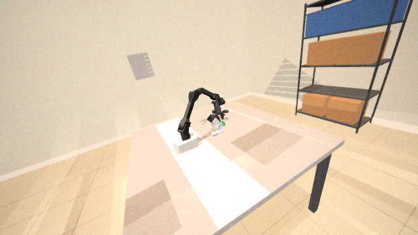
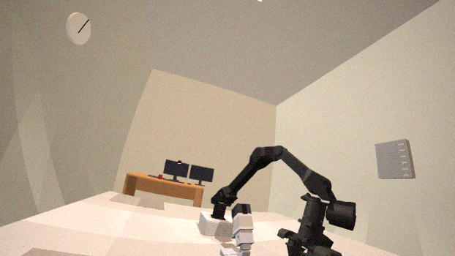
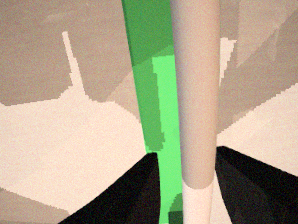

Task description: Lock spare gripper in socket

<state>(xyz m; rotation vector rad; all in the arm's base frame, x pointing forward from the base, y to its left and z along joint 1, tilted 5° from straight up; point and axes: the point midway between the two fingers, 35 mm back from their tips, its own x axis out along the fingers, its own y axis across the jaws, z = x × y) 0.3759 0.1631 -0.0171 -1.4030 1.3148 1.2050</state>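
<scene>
My gripper tip is now 10 mm to the right of the green part and 10 mm below it. From my gripper tip the other things lie so: spare gripper (130 mm to the right, 110 mm behind, 110 mm above); then mount (120 mm to the right, 100 mm behind, 40 mm above).
</scene>
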